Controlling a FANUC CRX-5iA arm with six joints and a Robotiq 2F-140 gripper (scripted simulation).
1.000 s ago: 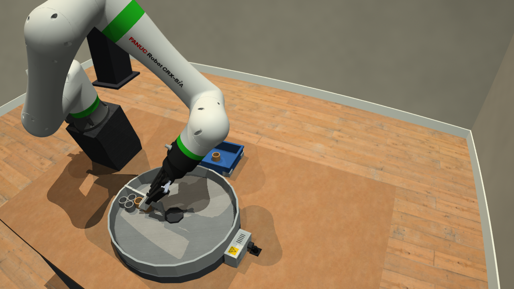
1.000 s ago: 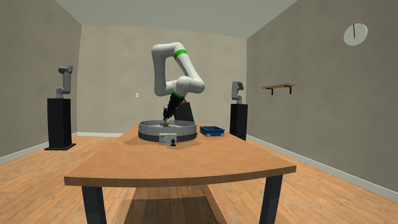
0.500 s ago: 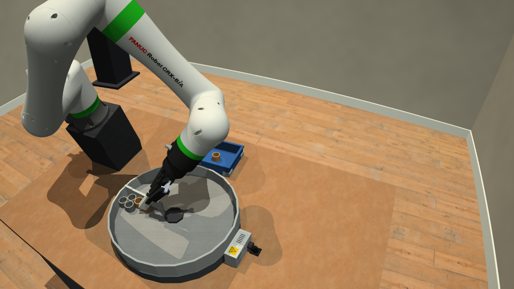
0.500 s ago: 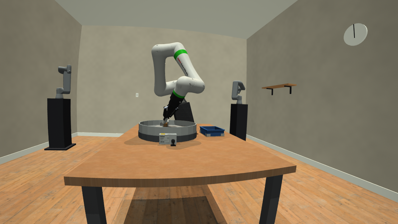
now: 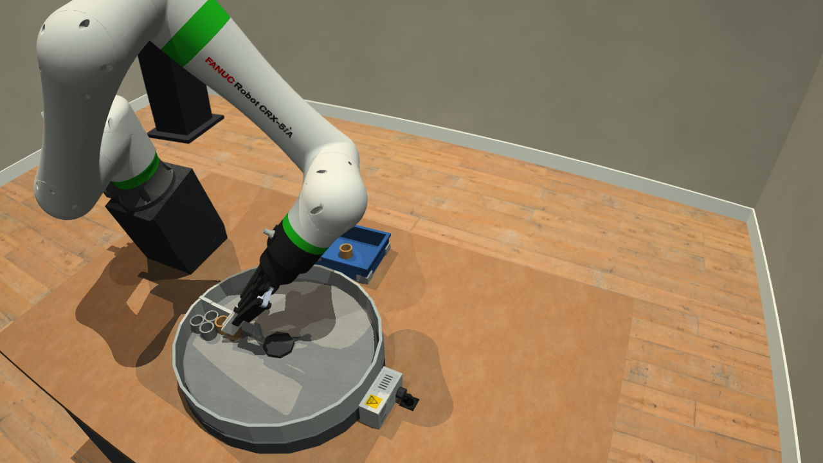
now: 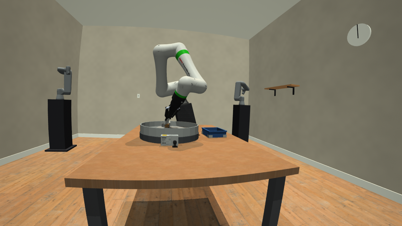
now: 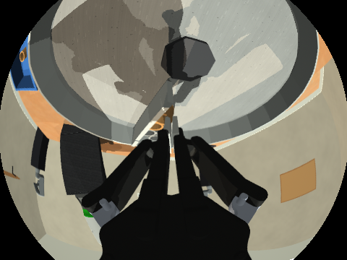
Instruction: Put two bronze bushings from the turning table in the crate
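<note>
Right now the blue crate is 8 cm ahead of my hand, 37 cm to the left of it and 9 cm below it. Also, from my hand: grey turning table 8 cm ahead, 1 cm to the left, 6 cm below.
</note>
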